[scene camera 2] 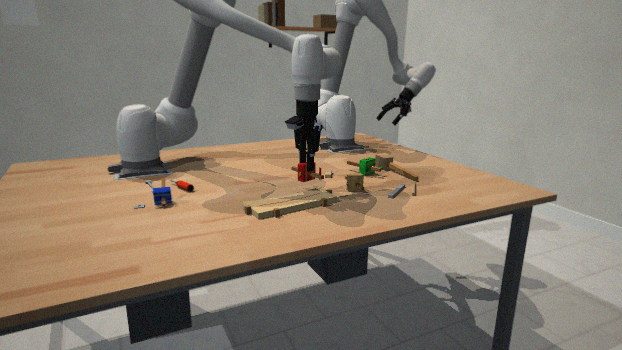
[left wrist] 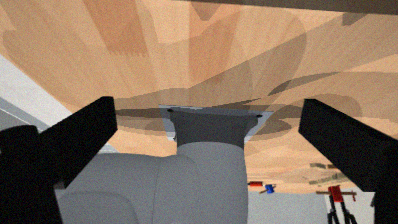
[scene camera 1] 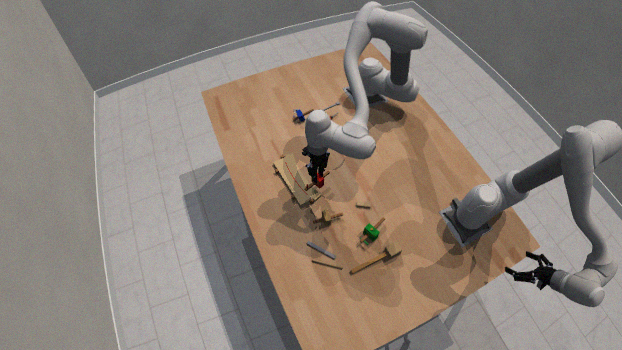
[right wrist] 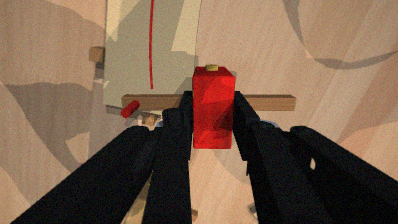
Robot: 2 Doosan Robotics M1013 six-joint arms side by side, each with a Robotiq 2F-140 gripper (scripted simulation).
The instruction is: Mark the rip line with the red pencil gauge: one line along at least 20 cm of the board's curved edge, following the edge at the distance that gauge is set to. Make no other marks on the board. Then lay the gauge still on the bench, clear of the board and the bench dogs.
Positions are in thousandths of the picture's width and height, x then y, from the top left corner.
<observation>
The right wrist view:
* my right gripper: 531,471
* red pencil gauge: 536,395
</observation>
